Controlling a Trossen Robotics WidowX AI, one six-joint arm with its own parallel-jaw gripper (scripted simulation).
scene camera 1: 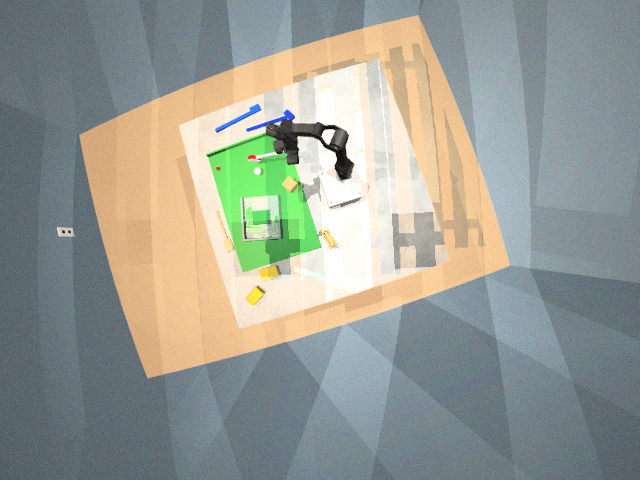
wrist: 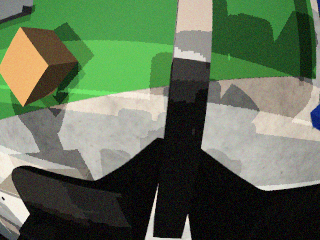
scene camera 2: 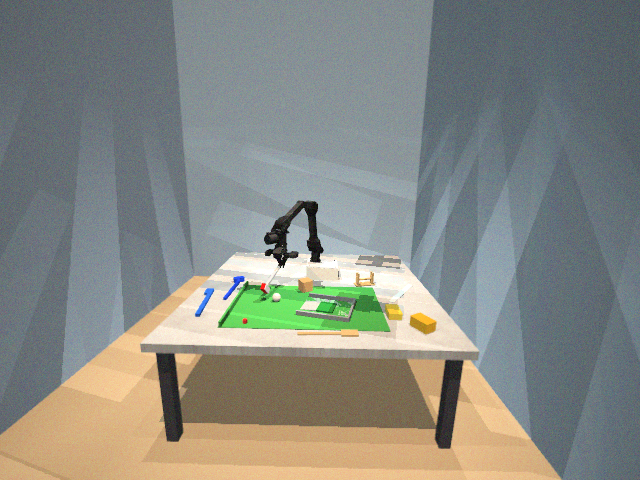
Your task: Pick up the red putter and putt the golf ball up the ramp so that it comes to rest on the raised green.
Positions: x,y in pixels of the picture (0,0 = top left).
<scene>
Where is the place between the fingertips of my gripper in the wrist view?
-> At 172,146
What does my gripper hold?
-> A red putter.
</scene>
